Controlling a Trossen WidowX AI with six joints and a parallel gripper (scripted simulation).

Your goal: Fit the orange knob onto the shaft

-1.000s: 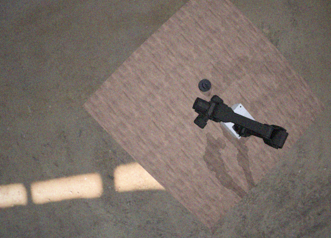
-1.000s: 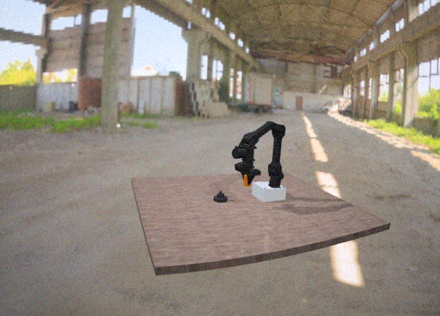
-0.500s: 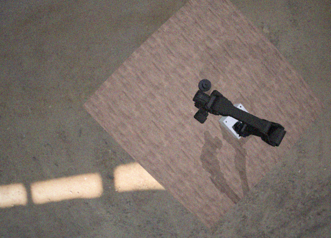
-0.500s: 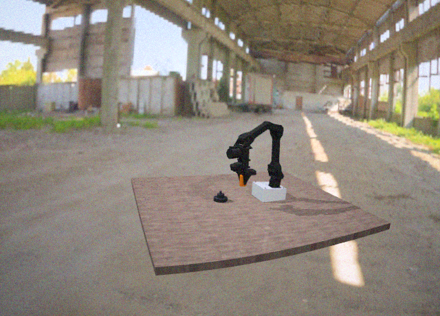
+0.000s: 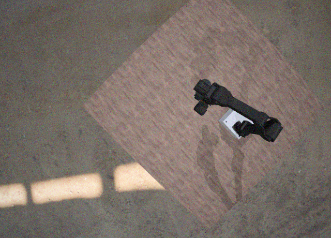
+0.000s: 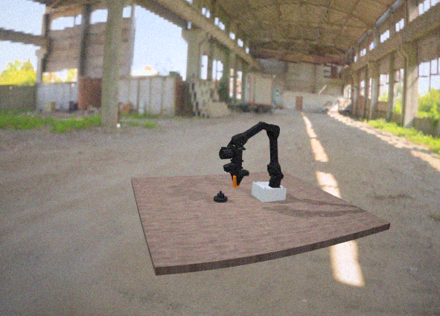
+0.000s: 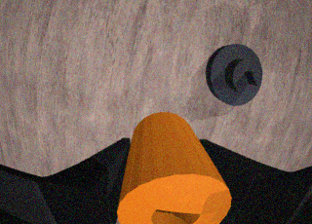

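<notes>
The dark round pedestal is 100 mm to the right of my gripper tip, 100 mm below it and 60 mm ahead of it. The rest, counted from my gripper tip: orange knob (20 mm above).
</notes>
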